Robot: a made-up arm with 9 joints. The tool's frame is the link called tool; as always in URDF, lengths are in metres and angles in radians. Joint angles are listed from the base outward.
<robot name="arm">
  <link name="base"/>
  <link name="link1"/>
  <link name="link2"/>
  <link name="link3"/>
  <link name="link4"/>
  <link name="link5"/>
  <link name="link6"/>
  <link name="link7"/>
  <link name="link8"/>
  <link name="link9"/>
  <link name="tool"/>
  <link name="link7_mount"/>
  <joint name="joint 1" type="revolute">
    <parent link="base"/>
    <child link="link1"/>
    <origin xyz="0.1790 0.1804 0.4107" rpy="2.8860 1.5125 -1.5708"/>
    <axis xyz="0 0 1"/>
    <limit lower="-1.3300" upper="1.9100"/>
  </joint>
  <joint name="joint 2" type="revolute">
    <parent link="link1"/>
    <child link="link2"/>
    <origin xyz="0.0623 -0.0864 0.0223" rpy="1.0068 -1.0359 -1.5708"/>
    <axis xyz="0 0 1"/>
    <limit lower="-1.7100" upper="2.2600"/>
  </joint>
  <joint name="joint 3" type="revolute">
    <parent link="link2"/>
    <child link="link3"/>
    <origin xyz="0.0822 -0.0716 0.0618" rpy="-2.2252 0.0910 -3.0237"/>
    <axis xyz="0 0 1"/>
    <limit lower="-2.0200" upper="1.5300"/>
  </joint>
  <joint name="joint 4" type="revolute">
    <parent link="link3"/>
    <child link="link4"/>
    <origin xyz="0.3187 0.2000 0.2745" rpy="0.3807 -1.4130 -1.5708"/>
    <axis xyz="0 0 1"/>
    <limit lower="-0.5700" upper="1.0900"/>
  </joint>
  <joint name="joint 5" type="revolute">
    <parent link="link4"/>
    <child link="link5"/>
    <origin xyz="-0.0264 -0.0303 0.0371" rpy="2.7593 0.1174 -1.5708"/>
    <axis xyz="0 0 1"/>
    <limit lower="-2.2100" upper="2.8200"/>
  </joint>
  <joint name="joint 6" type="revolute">
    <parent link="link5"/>
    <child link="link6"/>
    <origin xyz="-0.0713 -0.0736 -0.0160" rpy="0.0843 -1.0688 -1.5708"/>
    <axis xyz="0 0 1"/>
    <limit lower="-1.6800" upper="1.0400"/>
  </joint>
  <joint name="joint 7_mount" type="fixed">
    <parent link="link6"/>
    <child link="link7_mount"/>
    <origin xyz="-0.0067 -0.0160 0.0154" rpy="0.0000 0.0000 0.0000"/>
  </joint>
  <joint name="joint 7" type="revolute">
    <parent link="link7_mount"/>
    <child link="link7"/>
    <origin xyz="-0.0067 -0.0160 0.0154" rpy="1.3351 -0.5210 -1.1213"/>
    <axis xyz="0 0 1"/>
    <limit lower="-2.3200" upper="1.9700"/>
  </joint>
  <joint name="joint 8" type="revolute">
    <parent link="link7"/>
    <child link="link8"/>
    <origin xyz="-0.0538 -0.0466 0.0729" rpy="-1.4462 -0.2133 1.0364"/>
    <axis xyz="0 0 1"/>
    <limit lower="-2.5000" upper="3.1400"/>
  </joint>
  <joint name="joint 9" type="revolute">
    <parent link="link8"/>
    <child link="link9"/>
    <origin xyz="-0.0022 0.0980 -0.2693" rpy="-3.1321 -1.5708 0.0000"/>
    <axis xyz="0 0 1"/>
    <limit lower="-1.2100" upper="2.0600"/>
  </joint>
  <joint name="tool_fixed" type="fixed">
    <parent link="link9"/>
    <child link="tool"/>
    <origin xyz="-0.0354 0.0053 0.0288" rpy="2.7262 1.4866 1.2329"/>
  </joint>
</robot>
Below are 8 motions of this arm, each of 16 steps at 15 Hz.
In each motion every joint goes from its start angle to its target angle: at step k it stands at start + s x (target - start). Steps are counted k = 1, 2, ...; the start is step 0. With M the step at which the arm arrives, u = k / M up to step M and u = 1 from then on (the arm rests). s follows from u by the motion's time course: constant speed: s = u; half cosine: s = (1 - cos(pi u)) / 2; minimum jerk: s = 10 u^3 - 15 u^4 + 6 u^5.
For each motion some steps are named. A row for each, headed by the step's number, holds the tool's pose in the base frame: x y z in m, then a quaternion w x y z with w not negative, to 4 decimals.
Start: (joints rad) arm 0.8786 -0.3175 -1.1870 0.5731 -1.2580 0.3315 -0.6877 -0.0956 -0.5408
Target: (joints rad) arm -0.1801 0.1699 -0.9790 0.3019 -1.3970 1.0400 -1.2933 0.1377 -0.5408
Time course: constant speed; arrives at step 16
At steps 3, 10, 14, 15, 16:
3: 0.3137 -0.2604 0.6637 0.8470 -0.1821 0.2420 -0.4370
10: 0.3953 -0.3266 0.6458 0.9022 -0.0201 0.3157 -0.2933
14: 0.4486 -0.3347 0.6567 0.9176 0.0296 0.3471 -0.1916
15: 0.4608 -0.3334 0.6626 0.9197 0.0369 0.3539 -0.1659
16: 0.4723 -0.3309 0.6700 0.9212 0.0421 0.3604 -0.1406

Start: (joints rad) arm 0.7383 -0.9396 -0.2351 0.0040 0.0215 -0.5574 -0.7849 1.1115 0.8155
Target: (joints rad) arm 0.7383 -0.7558 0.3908 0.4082 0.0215 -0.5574 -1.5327 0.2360 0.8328
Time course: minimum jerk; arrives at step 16
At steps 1, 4, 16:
1: 0.1034 -0.4836 0.0467 0.8354 -0.1236 0.4748 0.2476
4: 0.1136 -0.4700 0.0295 0.8745 -0.1334 0.4073 0.2272
16: 0.1831 -0.3108 -0.1433 0.9689 -0.0981 -0.2204 -0.0541

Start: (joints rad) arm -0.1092 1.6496 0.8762 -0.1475 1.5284 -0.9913 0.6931 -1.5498 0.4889
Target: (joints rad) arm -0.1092 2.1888 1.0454 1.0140 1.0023 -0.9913 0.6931 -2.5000 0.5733
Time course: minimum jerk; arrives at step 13
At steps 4, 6, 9, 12, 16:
4: 0.6239 0.1712 -0.2503 0.8028 0.2714 -0.3257 0.4192
6: 0.5601 0.0292 -0.2509 0.8742 0.1418 -0.3651 0.2871
9: 0.4363 -0.1441 -0.1619 0.8517 -0.1090 -0.4959 0.1296
12: 0.3820 -0.1912 -0.1061 0.7890 -0.2145 -0.5685 0.0907
16: 0.3807 -0.1921 -0.1047 0.7872 -0.2169 -0.5703 0.0900

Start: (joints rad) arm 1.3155 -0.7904 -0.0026 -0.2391 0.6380 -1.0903 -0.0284 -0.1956 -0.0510
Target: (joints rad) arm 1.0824 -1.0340 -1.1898 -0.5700 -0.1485 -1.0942 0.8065 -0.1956 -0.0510
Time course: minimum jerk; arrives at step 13
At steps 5, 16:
5: -0.1537 -0.4693 0.3160 0.8555 0.1506 0.3938 -0.3005
16: 0.0677 -0.3498 0.7946 0.5856 -0.2308 0.5300 -0.5683

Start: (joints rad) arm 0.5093 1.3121 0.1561 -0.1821 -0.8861 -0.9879 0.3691 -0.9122 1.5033
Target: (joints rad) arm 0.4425 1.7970 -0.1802 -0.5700 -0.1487 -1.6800 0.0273 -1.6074 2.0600
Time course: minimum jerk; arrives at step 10
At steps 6, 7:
6: 0.4513 -0.0023 -0.0725 0.7343 -0.6459 0.0744 0.1951
7: 0.4640 0.0384 -0.0768 0.7251 -0.6415 0.0512 0.2451

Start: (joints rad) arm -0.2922 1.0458 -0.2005 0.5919 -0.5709 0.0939 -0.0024 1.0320 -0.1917
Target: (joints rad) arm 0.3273 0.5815 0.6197 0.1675 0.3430 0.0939 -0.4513 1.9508 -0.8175
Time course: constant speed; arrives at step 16
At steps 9, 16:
9: 0.8014 -0.1433 0.0046 0.5633 -0.0655 0.8209 -0.0671
16: 0.6554 0.0439 -0.2892 0.4091 -0.1078 0.9054 0.0352

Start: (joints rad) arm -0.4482 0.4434 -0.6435 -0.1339 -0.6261 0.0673 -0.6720 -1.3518 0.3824
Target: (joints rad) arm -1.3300 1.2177 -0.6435 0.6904 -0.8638 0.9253 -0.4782 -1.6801 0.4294
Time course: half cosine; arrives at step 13
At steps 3, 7, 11, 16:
3: 0.6261 -0.3169 0.7716 0.6042 -0.2637 -0.7290 0.1843
7: 0.3384 -0.1962 0.9310 0.3587 -0.4614 -0.8104 0.0409
11: 0.0718 -0.0565 0.8960 0.1424 -0.5792 -0.7921 -0.1299
16: 0.0381 -0.0334 0.8789 0.1126 -0.5917 -0.7826 -0.1572

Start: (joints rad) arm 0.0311 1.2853 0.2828 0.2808 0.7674 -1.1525 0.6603 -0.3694 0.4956
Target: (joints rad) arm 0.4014 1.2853 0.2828 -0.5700 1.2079 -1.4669 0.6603 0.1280 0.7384
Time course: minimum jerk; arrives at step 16
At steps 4, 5, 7, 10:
4: 0.7625 0.0275 -0.0105 0.8268 -0.2497 0.2591 0.4324
5: 0.7633 0.0480 -0.0376 0.7918 -0.2493 0.2797 0.4823
7: 0.7463 0.1080 -0.1091 0.6835 -0.2449 0.3196 0.6088
10: 0.6573 0.2114 -0.2092 0.4649 -0.2254 0.3310 0.7896

